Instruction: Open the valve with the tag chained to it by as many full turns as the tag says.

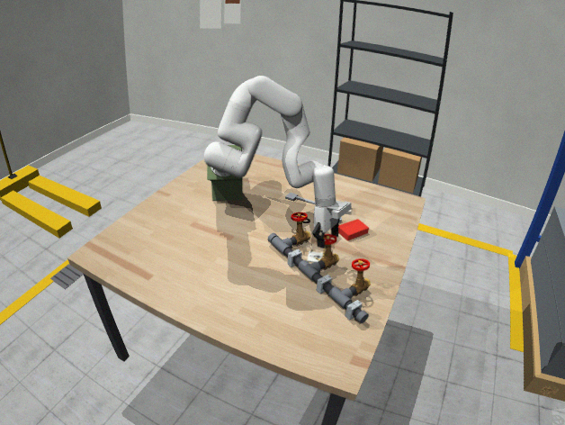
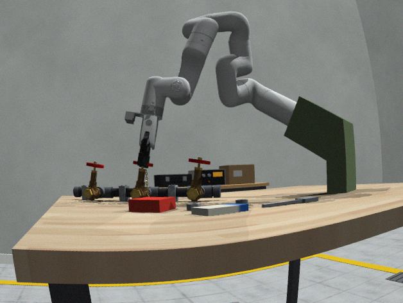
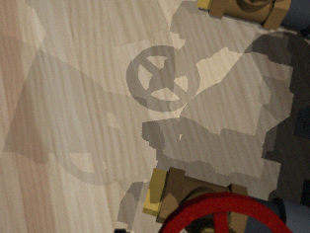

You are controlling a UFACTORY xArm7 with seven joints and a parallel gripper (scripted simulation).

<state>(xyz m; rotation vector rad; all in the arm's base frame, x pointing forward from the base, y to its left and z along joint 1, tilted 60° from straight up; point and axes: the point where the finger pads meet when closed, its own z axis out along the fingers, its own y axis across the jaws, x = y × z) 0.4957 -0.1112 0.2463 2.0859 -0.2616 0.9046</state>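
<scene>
My gripper is now 50 mm past the white tag, 40 mm to the right of it and 120 mm above it. Round my hand: red block (110 mm ahead, 240 mm to the left, 110 mm below); grey wrench (160 mm behind, 470 mm to the left, 120 mm below); blue flat tool (40 mm ahead, 420 mm to the left, 120 mm below).
</scene>
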